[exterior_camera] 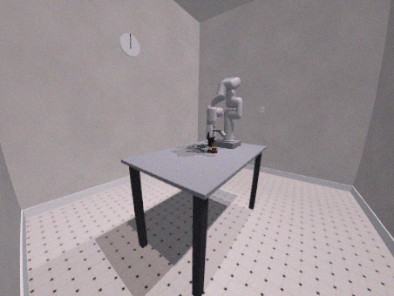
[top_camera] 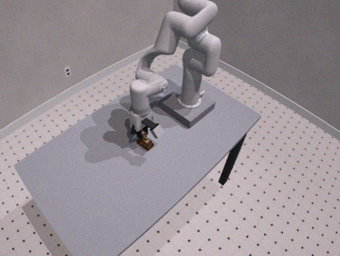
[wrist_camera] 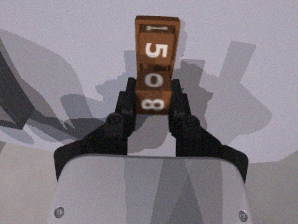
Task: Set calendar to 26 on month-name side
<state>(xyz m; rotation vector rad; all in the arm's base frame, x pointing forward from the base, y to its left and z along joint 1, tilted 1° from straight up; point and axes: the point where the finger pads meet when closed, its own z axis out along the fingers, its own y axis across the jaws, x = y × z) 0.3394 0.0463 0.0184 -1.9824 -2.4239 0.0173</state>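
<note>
Right now the brown cube is 2 cm below my hand. From my hand the other things lie so: brown wooden tray (2 cm to the left, 7 cm below).
</note>
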